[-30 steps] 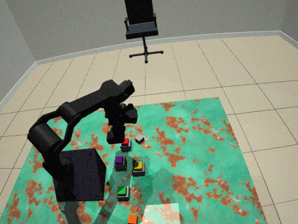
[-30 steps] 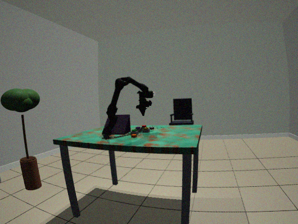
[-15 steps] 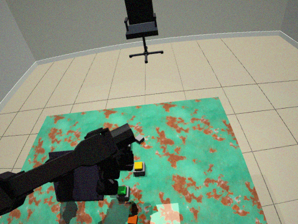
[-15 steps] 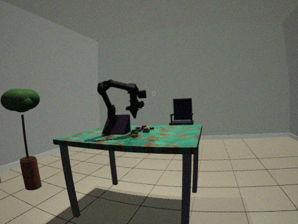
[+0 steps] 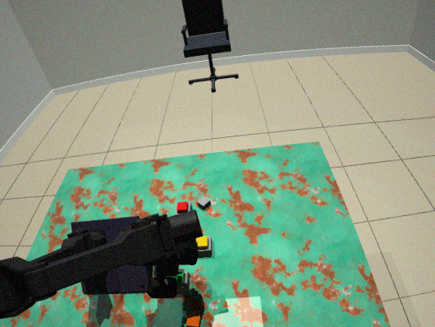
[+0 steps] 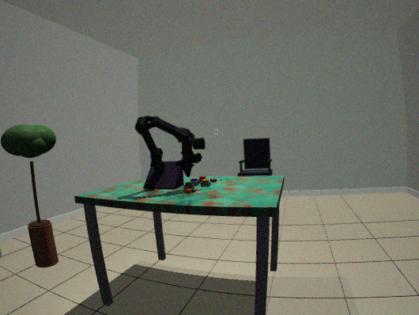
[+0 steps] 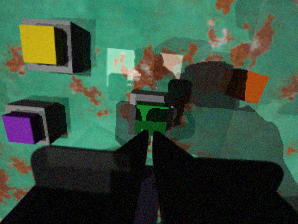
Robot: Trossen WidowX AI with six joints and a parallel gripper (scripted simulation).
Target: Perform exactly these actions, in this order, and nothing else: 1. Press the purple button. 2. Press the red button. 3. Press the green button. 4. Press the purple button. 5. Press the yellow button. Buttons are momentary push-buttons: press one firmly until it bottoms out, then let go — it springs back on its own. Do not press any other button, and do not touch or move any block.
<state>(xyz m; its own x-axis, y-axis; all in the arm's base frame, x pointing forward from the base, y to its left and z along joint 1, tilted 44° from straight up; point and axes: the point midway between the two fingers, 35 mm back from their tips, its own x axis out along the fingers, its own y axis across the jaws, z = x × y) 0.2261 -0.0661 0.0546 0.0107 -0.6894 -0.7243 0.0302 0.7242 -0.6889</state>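
My gripper tip is now 4 cm above the green button. Also, from my gripper tip: yellow button: 11 cm to the left, 7 cm ahead, 4 cm below; orange block: 11 cm to the right, 6 cm below, 4 cm ahead; purple button: 14 cm to the left, 4 cm below, 2 cm behind.
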